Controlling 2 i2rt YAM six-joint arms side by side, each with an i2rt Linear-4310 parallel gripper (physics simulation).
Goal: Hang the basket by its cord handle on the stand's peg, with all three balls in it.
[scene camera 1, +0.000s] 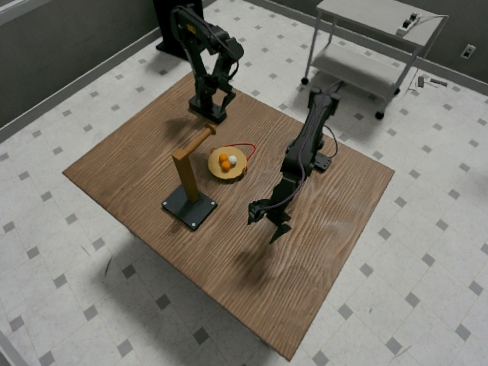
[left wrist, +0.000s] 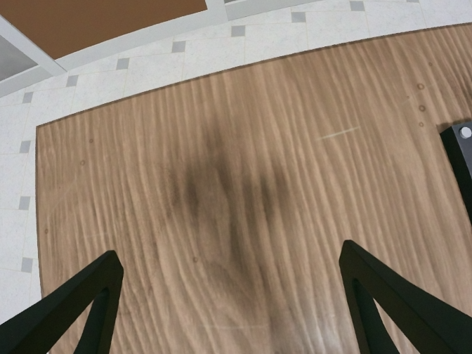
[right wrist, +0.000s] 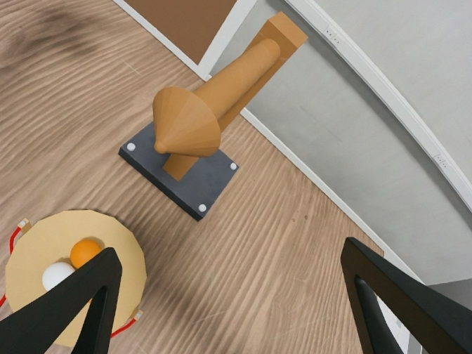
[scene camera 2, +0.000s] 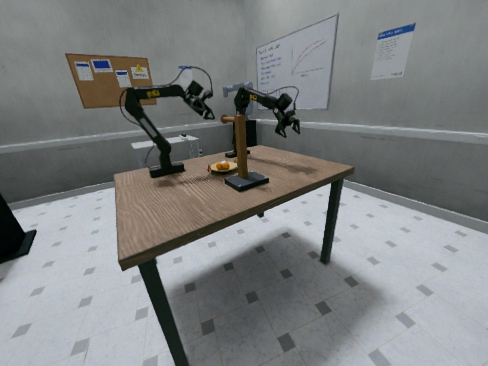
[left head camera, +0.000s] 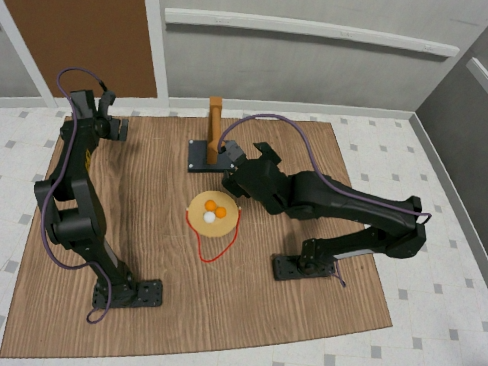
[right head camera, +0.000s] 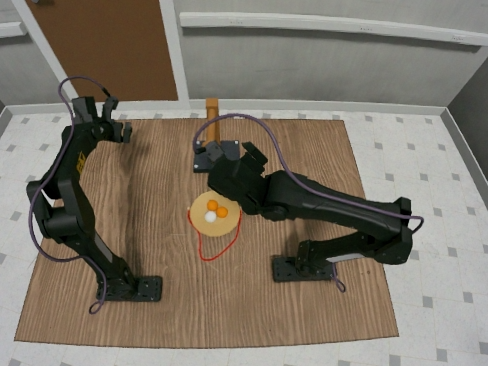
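Where they show: left gripper, fingertip midpoint: [scene camera 1: 259, 233] [scene camera 2: 293, 135] [left head camera: 112, 124] [right head camera: 119, 128]; right gripper, fingertip midpoint: [scene camera 1: 208, 107] [scene camera 2: 210, 114] [right head camera: 229, 157]; left arm's base, origin of the base link: [left head camera: 127, 295] [right head camera: 129, 289]; right arm's base, origin of the base link: [scene camera 1: 207, 107] [scene camera 2: 166, 167] [left head camera: 304, 265] [right head camera: 304, 268].
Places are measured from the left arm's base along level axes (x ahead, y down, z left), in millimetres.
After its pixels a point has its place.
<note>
The round tan basket [left head camera: 220, 230] @(x 194, y -8, z -288 mm) [right head camera: 220, 230] @(x 192, y -9, z -286 mm) [scene camera 1: 216, 170] @(x 316, y -4, z -282 mm) [right wrist: 117, 240] sits upright on the table, holding two orange balls [left head camera: 210, 205] @(x 273, y -37, z -256 mm) [right head camera: 212, 205] @(x 272, y -37, z -259 mm) [scene camera 1: 223, 157] @(x 260, y -37, z -285 mm) [right wrist: 86, 251] and a white ball [left head camera: 209, 217] @(x 230, y -37, z -251 mm) [right head camera: 210, 216] @(x 231, y -37, z -253 mm) [scene camera 1: 233, 160] @(x 246, y -33, z -241 mm) [right wrist: 57, 275]. Its red cord handle [left head camera: 210, 261] @(x 96, y 12, z -251 mm) [right head camera: 209, 260] @(x 95, y 13, z -249 mm) lies slack on the side away from the stand. The stand's brown post [scene camera 1: 187, 180] @(x 493, y -184, z -251 mm) [scene camera 2: 242, 152] @(x 497, y -142, z -275 mm) carries a peg [scene camera 1: 199, 141] @(x 396, y -297, z -259 mm) [right wrist: 240, 75] with a flared end. My left gripper [left wrist: 228, 256] [scene camera 2: 291, 134] @(x 504, y -177, z 65 mm) is open and empty above the table. My right gripper [right wrist: 229, 253] is open and empty, high near the basket and peg.
The stand's dark base [left head camera: 198, 156] @(x 497, y -9, z -219 mm) [scene camera 1: 177, 207] @(x 550, y -9, z -294 mm) [right wrist: 210, 175] rests behind the basket in the head views. The wooden table [left head camera: 165, 320] @(x -75, y 16, z -110 mm) [scene camera 1: 310, 300] @(x 535, y 15, z 314 mm) carries both arm bases. A white cart [scene camera 1: 360, 17] stands on the floor beyond it.
</note>
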